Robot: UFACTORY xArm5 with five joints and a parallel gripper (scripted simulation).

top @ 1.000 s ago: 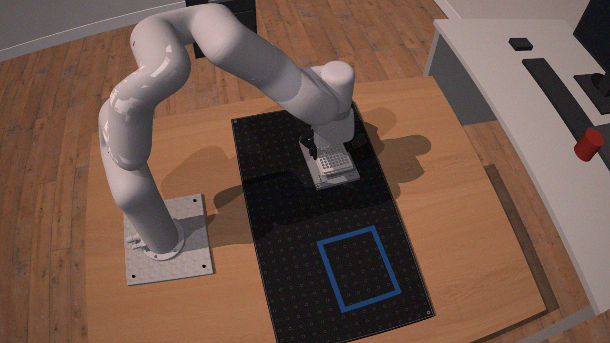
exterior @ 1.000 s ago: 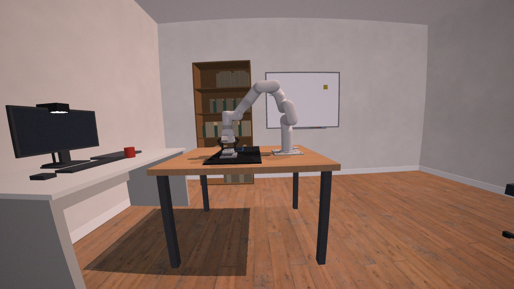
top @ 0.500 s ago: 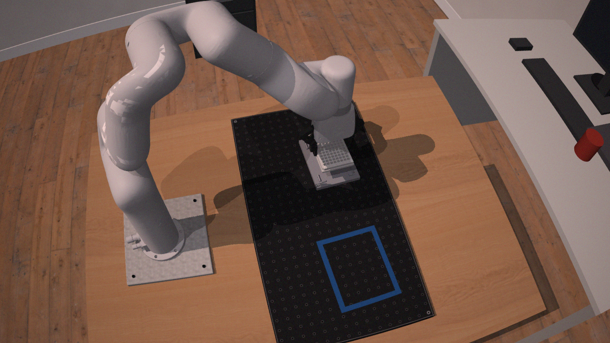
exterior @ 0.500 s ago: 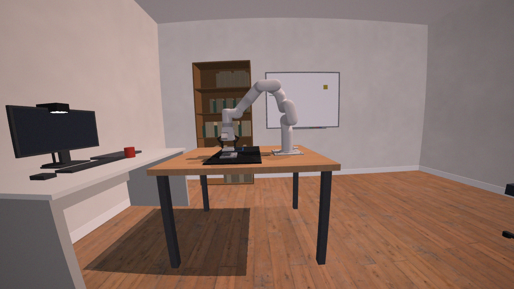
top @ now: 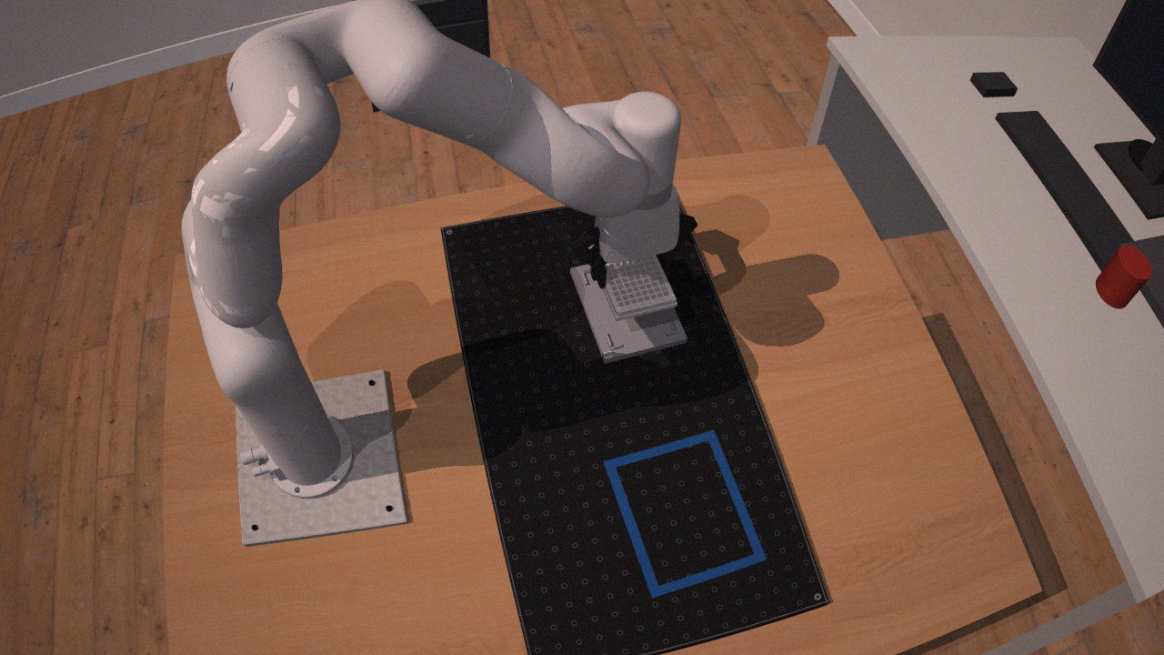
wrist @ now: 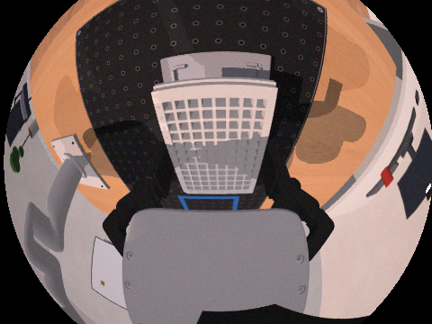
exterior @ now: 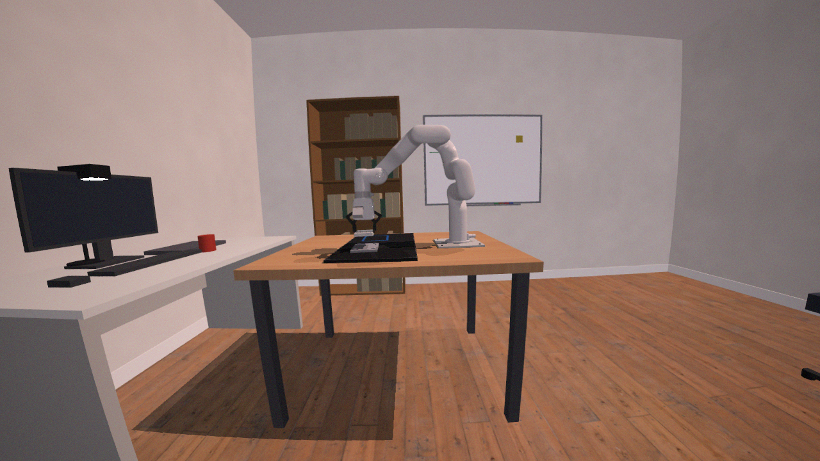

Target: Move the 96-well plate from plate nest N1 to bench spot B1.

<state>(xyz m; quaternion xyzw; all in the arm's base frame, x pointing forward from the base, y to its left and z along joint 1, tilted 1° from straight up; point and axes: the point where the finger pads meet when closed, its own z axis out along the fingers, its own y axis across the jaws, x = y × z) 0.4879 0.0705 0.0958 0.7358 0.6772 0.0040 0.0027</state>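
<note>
My hand is 8 cm above the grey plate nest. Round my hand: white 96-well plate (1 cm below).
</note>
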